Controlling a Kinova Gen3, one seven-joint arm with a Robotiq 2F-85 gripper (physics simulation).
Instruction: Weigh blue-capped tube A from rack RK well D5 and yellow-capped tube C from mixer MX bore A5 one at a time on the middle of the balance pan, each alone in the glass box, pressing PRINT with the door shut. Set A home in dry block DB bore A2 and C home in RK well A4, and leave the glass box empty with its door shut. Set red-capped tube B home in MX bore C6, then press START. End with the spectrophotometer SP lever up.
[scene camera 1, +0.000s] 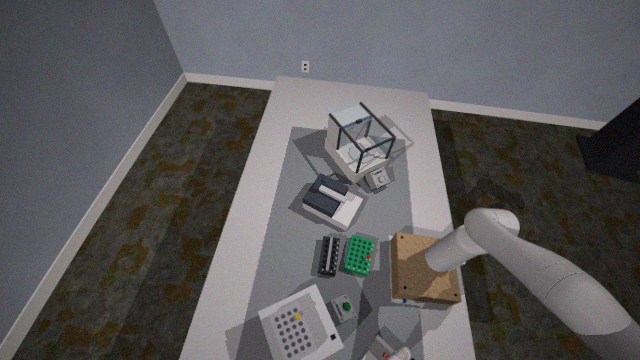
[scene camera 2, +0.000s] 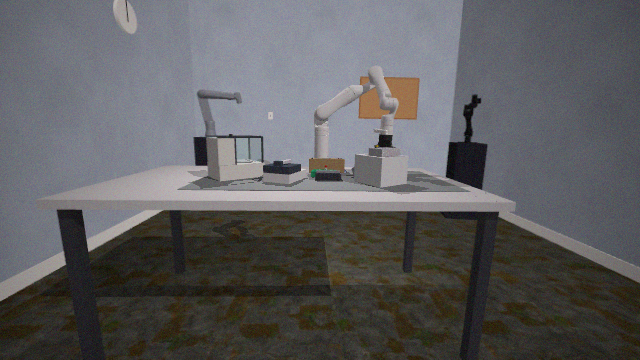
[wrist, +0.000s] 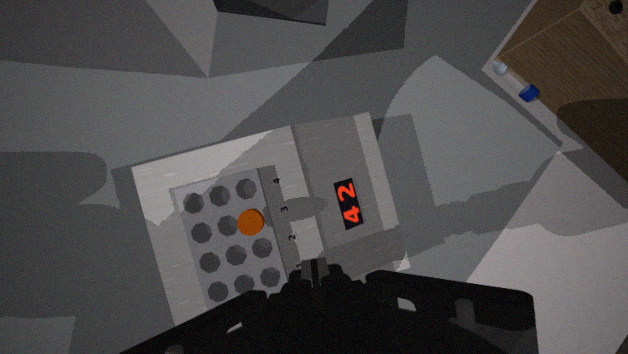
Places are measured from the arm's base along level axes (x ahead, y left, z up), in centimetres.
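Where they show: gripper, between the fingertips: (wrist: 316, 275); arm's base, origin of its link: (scene camera 1: 437, 258) (scene camera 2: 321, 158).
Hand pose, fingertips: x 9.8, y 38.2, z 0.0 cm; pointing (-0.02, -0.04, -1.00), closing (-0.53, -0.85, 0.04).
Each offset is from my fingertips to the top centre of the thing. "*": to the spot under its first point.
Blue-capped tube A @[dx -0.5, dy -22.2, dz -5.9 cm] (scene camera 1: 404, 301) (wrist: 515, 84) lies on its side along the pale base edge of the wooden box. My gripper (wrist: 316, 275) (scene camera 2: 385, 143) is shut and empty, above the dry block @[* dx +9.1, dy +4.6, dz -0.8 cm] (wrist: 152, 205) by its 2 mark. Yellow-capped tube C @[dx +29.4, dy -5.4, dz +11.4 cm] (scene camera 1: 297, 316) stands in the mixer @[* dx +23.6, dy -9.4, dz +6.5 cm] (scene camera 1: 322, 310). Red-capped tube B @[dx +13.3, dy -32.0, dz -1.5 cm] (scene camera 1: 368, 256) stands in the green rack @[* dx +20.0, dy -36.9, dz -3.9 cm] (scene camera 1: 352, 240). The balance glass box @[dx +25.6, dy -75.0, dz +14.5 cm] (scene camera 1: 361, 151) is at the far end; its door state is unclear. The spectrophotometer @[* dx +24.0, dy -45.6, dz -2.4 cm] (scene camera 1: 348, 215) has a pale lever @[dx +32.1, dy -50.1, dz +2.9 cm] (scene camera 1: 332, 193), its position unclear.
The wooden box (scene camera 1: 405, 265) (wrist: 550, 55) stands under the arm. An orange-capped tube @[dx +4.7, dy +0.5, dz +1.8 cm] (wrist: 250, 222) stands in the dry block. A black rack @[dx +26.7, dy -29.0, dz -2.1 cm] (scene camera 1: 324, 250) stands beside the green rack. A green button @[dx +16.8, dy -13.7, dz +0.5 cm] (scene camera 1: 346, 306) is beside the mixer. A control box @[* dx +15.9, dy -65.1, dz +0.1 cm] (scene camera 1: 377, 178) is beside the balance.
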